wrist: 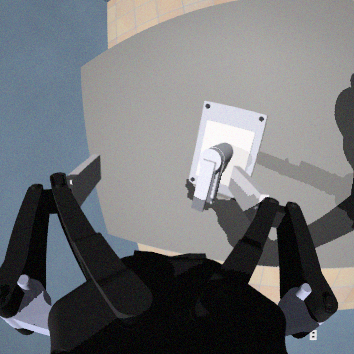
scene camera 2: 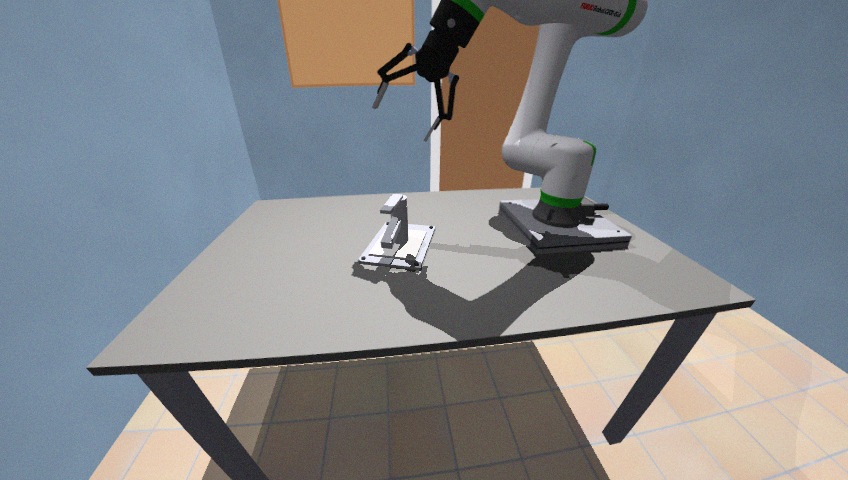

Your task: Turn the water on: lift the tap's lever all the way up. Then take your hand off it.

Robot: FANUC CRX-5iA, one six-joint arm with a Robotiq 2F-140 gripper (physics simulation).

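Places are measured from the arm's base along level axes (x ahead, y left, z up), in millimetres.
Pixels of known places: gripper, between the fingertips: [wrist: 166,171] [scene camera 2: 400,124]; arm's base, origin of its link: [scene camera 2: 555,217].
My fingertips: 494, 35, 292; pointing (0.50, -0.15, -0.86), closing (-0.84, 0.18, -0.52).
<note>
Ahead of a thing's pixels: the offset from my fingertips to its top centre, as dx, dy, dz. "pt": to the spot under its first point. Level surfaces: height alone.
The grey tap @(pt +5, +45, -258) [scene camera 2: 402,224] [wrist: 226,151] stands upright on a white base plate @(+13, +23, -322) [scene camera 2: 427,235] [wrist: 232,112] on the table. Its lever @(+28, +77, -178) [scene camera 2: 393,204] [wrist: 203,177] sticks out from the top of the tap, above the spout @(+32, +90, -235) [scene camera 2: 390,235], and points the same way as the spout. The lever's exact tilt is hard to tell. In the wrist view the lever hides most of the spout. My gripper [scene camera 2: 400,123] [wrist: 166,171] is wide open and empty. It hangs high above the tap, touching nothing, its fingers pointing down at a slant.
The grey table @(dz -334) [scene camera 2: 267,279] [wrist: 150,100] carries the tap and the robot's base plate [scene camera 2: 606,234], which is to the right of the tap in the scene view. Shadows of the arm fall on the table. Blue walls and an orange-brown door [scene camera 2: 484,130] stand behind.
</note>
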